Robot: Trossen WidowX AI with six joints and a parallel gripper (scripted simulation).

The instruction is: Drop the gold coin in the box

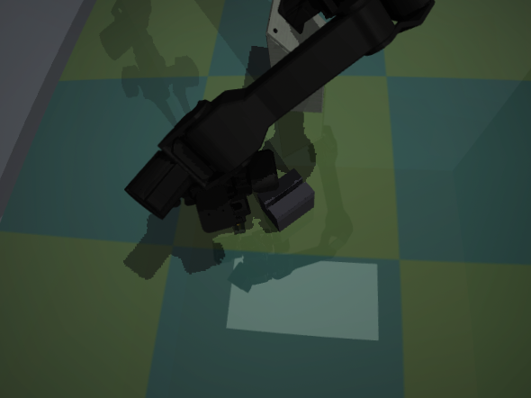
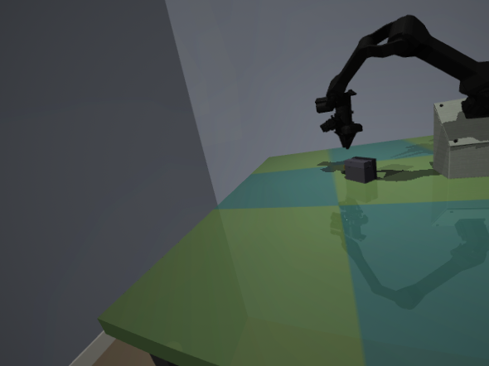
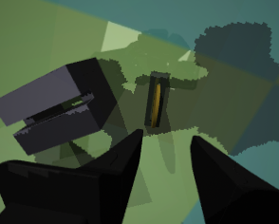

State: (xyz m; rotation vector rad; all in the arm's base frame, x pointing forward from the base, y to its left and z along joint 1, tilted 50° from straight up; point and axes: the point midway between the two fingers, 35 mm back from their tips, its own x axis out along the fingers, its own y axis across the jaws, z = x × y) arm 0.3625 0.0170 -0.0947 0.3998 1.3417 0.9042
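The coin lies 1 cm behind my gripper tip and 8 cm below it.
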